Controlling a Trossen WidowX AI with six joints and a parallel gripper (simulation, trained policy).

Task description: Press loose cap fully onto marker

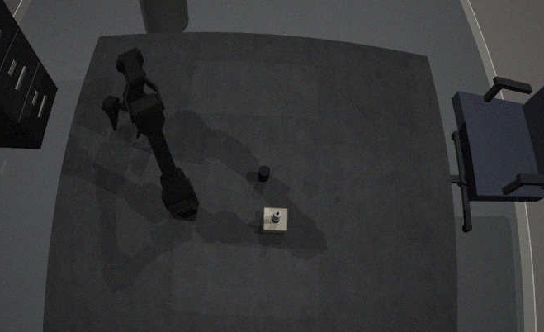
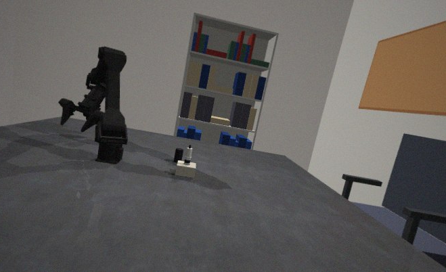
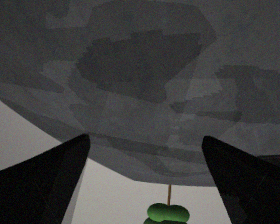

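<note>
Right now my gripper tip is 430 mm short of the marker cap, 100 mm to the left of it and 10 mm above it. From my gripper tip the other things lie so: holder block: 460 mm ahead, 230 mm to the right, 20 mm below; white marker: 460 mm ahead, 230 mm to the right, 30 mm above.
</note>
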